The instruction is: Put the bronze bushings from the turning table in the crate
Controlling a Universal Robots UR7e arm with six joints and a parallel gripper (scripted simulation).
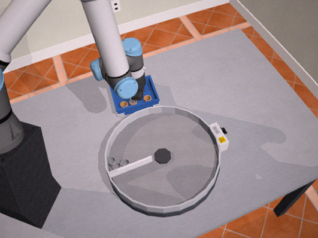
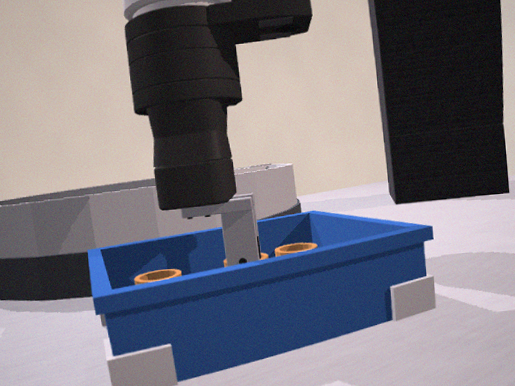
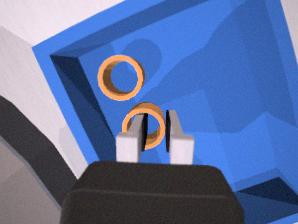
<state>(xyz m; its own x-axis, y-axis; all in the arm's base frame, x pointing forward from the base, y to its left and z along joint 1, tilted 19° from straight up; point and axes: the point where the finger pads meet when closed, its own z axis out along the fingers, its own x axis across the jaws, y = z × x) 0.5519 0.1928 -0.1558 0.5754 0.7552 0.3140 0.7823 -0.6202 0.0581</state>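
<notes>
Right now my hand is 20 mm short of the blue crate and 20 mm to the right of it. From my hand the other things lie so: turning table 30 mm behind, 310 mm to the right, 20 mm above.
</notes>
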